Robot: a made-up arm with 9 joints. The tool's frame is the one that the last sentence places. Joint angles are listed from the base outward.
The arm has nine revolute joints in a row. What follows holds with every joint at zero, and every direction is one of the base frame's.
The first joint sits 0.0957 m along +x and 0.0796 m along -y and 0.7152 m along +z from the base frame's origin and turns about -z.
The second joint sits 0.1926 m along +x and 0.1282 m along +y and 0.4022 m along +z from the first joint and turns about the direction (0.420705, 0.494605, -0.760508).
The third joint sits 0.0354 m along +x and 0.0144 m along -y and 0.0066 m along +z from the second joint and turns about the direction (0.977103, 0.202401, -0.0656).
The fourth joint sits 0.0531 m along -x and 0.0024 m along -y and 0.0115 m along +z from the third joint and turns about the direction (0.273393, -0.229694, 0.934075).
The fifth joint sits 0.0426 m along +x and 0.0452 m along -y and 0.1 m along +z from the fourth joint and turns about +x.
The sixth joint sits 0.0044 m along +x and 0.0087 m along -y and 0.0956 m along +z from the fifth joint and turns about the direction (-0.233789, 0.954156, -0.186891).
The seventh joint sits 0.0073 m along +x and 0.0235 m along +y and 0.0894 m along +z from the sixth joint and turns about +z.
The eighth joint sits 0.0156 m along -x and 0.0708 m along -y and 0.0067 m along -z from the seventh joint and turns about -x.
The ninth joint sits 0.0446 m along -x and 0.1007 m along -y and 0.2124 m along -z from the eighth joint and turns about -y.
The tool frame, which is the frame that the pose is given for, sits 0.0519 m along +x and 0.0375 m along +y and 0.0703 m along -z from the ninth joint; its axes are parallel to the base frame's.
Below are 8 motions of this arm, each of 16 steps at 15 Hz.
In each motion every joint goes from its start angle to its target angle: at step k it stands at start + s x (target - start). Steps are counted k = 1, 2, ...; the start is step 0. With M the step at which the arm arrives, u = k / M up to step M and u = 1 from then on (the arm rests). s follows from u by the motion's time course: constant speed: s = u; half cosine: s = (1 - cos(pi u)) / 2; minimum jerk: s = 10 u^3 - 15 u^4 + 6 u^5.
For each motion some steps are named. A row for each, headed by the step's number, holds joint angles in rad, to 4 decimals.
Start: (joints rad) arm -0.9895 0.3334 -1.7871 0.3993 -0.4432 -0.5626 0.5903 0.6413 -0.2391
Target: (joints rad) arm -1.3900 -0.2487 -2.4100 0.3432 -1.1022 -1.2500 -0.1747 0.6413 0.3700
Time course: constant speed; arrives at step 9
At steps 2, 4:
2: -1.0785 0.2040 -1.9255 0.3868 -0.5896 -0.7154 0.4203 0.6413 -0.1037
4: -1.1675 0.0747 -2.0639 0.3744 -0.7361 -0.8681 0.2503 0.6413 0.0316

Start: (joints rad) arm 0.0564 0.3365 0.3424 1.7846 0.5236 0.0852 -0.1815 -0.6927 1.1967
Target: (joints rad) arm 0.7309 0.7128 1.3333 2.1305 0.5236 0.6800 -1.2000 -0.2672 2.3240
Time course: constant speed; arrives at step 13
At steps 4, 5, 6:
4: 0.2639 0.4523 0.6473 1.8910 0.5236 0.2682 -0.4949 -0.5618 1.5436
5: 0.3158 0.4812 0.7235 1.9176 0.5236 0.3140 -0.5732 -0.5290 1.6303
6: 0.3677 0.5102 0.7997 1.9442 0.5236 0.3597 -0.6516 -0.4963 1.7170

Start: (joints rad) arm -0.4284 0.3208 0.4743 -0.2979 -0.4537 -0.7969 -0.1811 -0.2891 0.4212
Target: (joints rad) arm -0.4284 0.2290 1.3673 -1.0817 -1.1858 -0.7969 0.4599 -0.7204 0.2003
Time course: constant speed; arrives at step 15
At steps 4, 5, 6, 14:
4: -0.4284 0.2963 0.7124 -0.5069 -0.6489 -0.7969 -0.0102 -0.4041 0.3623
5: -0.4284 0.2902 0.7720 -0.5592 -0.6977 -0.7969 0.0326 -0.4329 0.3476
6: -0.4284 0.2841 0.8315 -0.6114 -0.7465 -0.7969 0.0753 -0.4616 0.3328
14: -0.4284 0.2351 1.3078 -1.0294 -1.1370 -0.7969 0.4172 -0.6916 0.2150

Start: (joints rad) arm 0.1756 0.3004 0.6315 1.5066 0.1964 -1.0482 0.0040 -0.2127 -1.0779
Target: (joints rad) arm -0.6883 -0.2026 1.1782 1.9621 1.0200 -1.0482 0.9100 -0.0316 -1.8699
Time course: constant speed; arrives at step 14
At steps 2, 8, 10, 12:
2: 0.0522 0.2285 0.7096 1.5717 0.3141 -1.0482 0.1334 -0.1868 -1.1910
8: -0.3181 0.0130 0.9439 1.7669 0.6670 -1.0482 0.5217 -0.1092 -1.5305
10: -0.4415 -0.0589 1.0220 1.8320 0.7847 -1.0482 0.6511 -0.0833 -1.6436
12: -0.5649 -0.1307 1.1001 1.8970 0.9023 -1.0482 0.7806 -0.0575 -1.7568

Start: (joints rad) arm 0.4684 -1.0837 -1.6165 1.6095 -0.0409 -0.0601 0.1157 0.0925 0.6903
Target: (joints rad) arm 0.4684 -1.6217 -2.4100 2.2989 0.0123 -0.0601 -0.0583 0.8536 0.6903
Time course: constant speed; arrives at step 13
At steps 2, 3, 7, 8, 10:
2: 0.4684 -1.1665 -1.7386 1.7156 -0.0327 -0.0601 0.0889 0.2096 0.6903
3: 0.4684 -1.2079 -1.7996 1.7686 -0.0286 -0.0601 0.0755 0.2681 0.6903
7: 0.4684 -1.3734 -2.0438 1.9807 -0.0123 -0.0601 0.0220 0.5023 0.6903
8: 0.4684 -1.4148 -2.1048 2.0337 -0.0082 -0.0601 0.0086 0.5609 0.6903
10: 0.4684 -1.4975 -2.2269 2.1398 0.0000 -0.0601 -0.0181 0.6780 0.6903

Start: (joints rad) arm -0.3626 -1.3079 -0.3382 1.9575 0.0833 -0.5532 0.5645 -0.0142 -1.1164
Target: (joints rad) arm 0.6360 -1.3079 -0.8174 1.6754 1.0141 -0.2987 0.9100 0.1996 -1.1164
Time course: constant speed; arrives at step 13
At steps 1, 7, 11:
1: -0.2858 -1.3079 -0.3751 1.9358 0.1549 -0.5336 0.5911 0.0022 -1.1164
7: 0.1751 -1.3079 -0.5962 1.8056 0.5845 -0.4162 0.7505 0.1009 -1.1164
11: 0.4824 -1.3079 -0.7437 1.7188 0.8709 -0.3379 0.8568 0.1667 -1.1164

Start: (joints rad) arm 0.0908 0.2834 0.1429 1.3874 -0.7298 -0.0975 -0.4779 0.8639 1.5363
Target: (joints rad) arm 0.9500 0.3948 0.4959 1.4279 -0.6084 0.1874 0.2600 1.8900 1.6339
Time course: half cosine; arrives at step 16
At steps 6, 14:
6: 0.3560 0.3178 0.2519 1.3999 -0.6923 -0.0096 -0.2501 1.1806 1.5664
14: 0.9173 0.3906 0.4825 1.4264 -0.6130 0.1766 0.2319 1.8509 1.6302

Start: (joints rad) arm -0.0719 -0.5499 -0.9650 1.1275 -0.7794 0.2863 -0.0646 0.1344 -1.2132
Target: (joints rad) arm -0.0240 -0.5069 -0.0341 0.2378 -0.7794 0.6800 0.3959 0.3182 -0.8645
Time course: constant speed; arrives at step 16
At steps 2, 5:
2: -0.0659 -0.5445 -0.8486 1.0163 -0.7794 0.3355 -0.0070 0.1574 -1.1696
5: -0.0569 -0.5365 -0.6741 0.8495 -0.7794 0.4093 0.0793 0.1918 -1.1042

